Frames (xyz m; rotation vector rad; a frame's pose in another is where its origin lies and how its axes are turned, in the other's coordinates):
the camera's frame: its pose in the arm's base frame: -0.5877 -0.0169 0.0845 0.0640 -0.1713 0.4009
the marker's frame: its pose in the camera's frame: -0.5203 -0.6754 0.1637 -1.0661 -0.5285 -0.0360
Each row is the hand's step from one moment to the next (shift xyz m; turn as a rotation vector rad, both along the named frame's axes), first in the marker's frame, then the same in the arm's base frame.
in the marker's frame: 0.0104 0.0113 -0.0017 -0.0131 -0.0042 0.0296
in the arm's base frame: 0.0100 0.0114 -0.0029 -0.0312 0.0081 0.0049
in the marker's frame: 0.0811 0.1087 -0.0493 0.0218 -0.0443 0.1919
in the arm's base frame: 0.1086 0.0811 -0.0494 -0.1373 0.0948 0.1070
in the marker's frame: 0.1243 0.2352 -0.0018 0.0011 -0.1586 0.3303
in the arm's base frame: 0.1241 0.2114 -0.1034 -0.2747 0.0923 0.2243
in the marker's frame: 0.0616 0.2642 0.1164 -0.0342 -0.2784 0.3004
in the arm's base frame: 0.0011 0.2679 -0.1240 -0.2970 -0.0195 0.2835
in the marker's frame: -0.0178 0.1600 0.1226 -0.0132 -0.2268 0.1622
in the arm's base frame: -0.0735 0.1653 -0.0907 -0.1710 -0.0569 0.2132
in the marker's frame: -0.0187 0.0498 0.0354 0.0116 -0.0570 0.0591
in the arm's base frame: -0.0292 0.0433 -0.0368 -0.0471 0.0039 0.0681
